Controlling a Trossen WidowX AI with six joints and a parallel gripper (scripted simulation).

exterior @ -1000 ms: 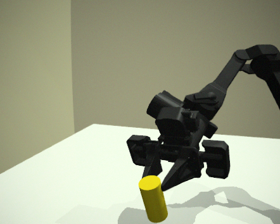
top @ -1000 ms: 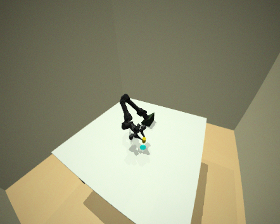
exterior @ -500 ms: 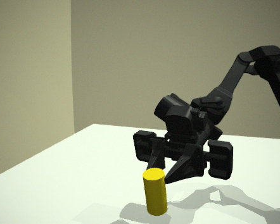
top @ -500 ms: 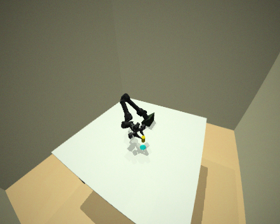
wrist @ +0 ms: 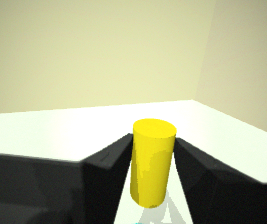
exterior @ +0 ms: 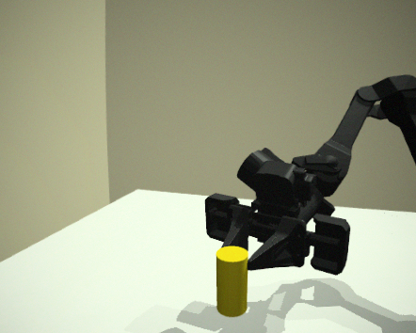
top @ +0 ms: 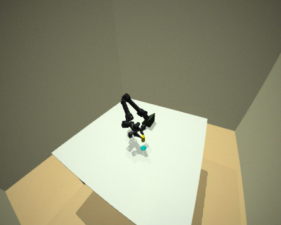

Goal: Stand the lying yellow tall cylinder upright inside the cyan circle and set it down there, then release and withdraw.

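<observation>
The cyan circle is 16 cm below my gripper tip. Also, from my gripper tip: yellow tall cylinder (2 cm below).
</observation>
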